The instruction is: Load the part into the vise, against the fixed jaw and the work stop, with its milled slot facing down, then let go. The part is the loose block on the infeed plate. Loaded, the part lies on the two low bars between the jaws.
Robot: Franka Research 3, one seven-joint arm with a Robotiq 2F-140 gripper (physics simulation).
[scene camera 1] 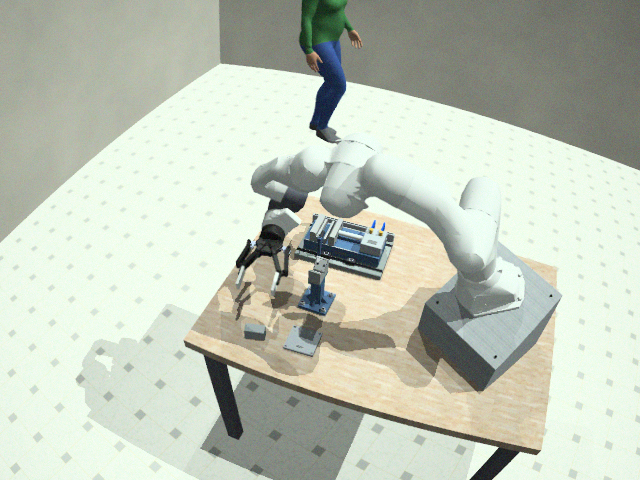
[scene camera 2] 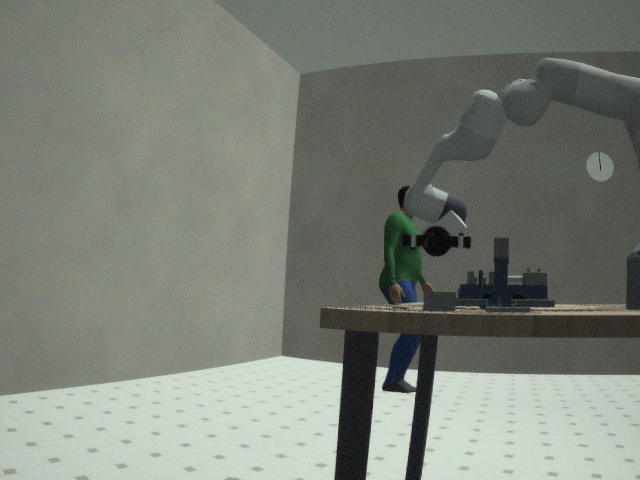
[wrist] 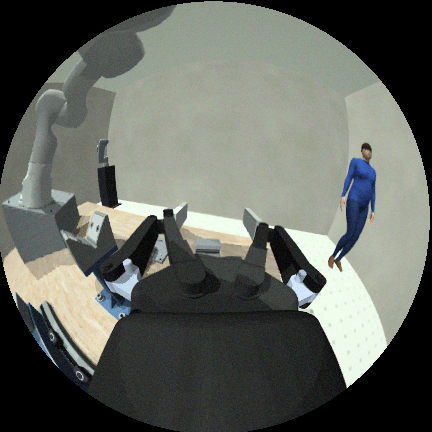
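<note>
The part, a grey block (scene camera 1: 254, 331) (scene camera 2: 439, 301) (wrist: 208, 245), lies on the wooden table near its front left, beside the infeed plate and apart from it. The infeed plate (scene camera 1: 295, 347) (wrist: 160, 251) is a thin grey square. My gripper (scene camera 1: 257, 280) (scene camera 2: 437, 241) (wrist: 215, 212) is open and empty, with its fingers well apart. It is tilted and hangs high above the table, behind the block. A dark band runs across the block in the wrist view; which way the slot faces is unclear. The vise (scene camera 1: 340, 254) (scene camera 2: 532, 292) stands farther back, its jaws apart.
A blue post with a grey head (scene camera 1: 316, 289) (scene camera 2: 500, 281) stands between the infeed plate and the vise, right of my gripper. Two blue-tipped pieces stand on the vise's right end. The arm's grey base block (scene camera 1: 465, 335) is at the right. The table's left edge is near the block.
</note>
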